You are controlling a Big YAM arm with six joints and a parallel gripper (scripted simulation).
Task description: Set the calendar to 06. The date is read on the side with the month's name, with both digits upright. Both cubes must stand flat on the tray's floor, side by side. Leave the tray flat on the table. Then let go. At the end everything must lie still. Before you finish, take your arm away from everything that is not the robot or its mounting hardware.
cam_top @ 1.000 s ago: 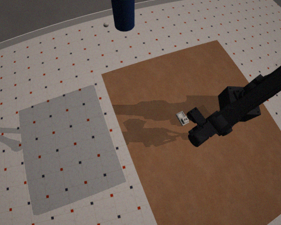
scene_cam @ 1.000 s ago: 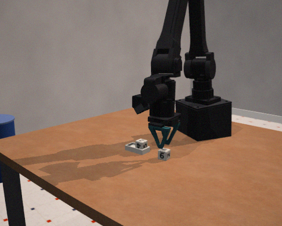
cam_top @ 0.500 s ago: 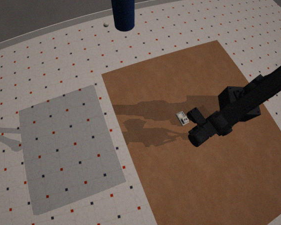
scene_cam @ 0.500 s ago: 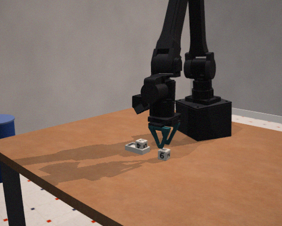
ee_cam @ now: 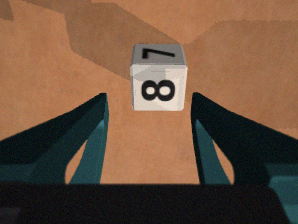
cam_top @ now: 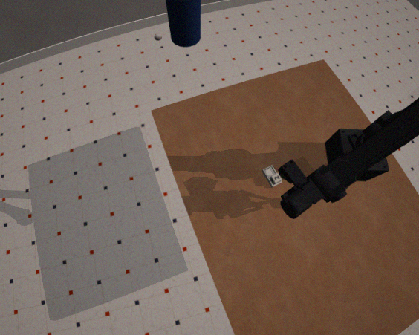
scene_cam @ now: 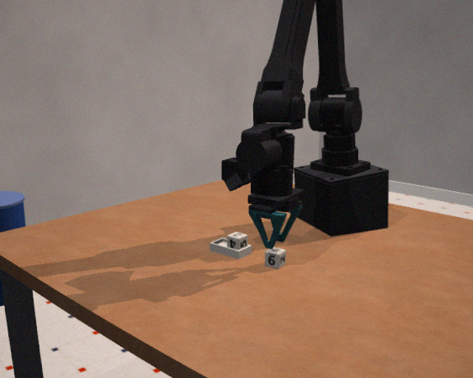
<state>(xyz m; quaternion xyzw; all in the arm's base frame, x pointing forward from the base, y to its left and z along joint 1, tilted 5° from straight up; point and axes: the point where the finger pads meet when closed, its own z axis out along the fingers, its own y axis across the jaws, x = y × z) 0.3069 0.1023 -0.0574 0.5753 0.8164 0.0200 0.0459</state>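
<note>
My hand is 40 mm above the white digit cube. Also, from my hand: white tray: 20 mm ahead, 110 mm to the right, 40 mm below.
</note>
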